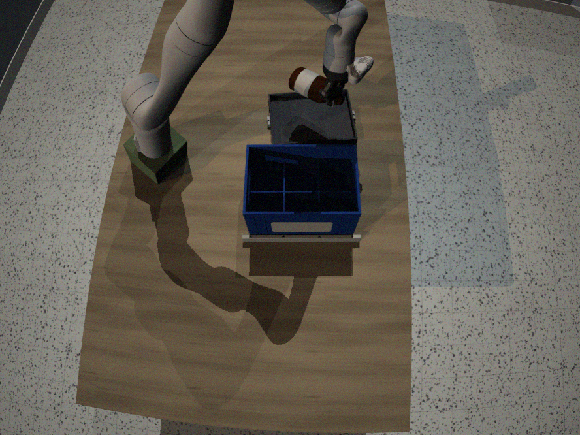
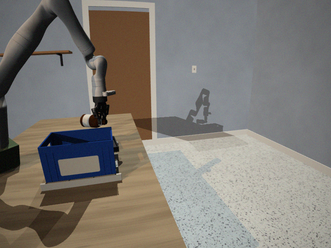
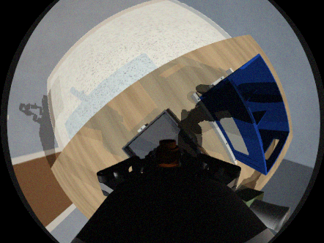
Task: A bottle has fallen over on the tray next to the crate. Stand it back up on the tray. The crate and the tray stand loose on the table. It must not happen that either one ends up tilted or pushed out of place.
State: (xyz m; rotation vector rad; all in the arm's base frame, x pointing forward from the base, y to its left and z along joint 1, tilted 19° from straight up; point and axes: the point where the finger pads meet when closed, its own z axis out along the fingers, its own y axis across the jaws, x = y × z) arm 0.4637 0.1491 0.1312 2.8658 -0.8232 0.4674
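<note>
The brown bottle lies 4 cm behind my hand and 3 cm to the left of it. Round my hand: tray: 6 cm behind, 3 cm to the left, 15 cm below; then blue crate: 9 cm behind, 25 cm to the right, 8 cm below.
</note>
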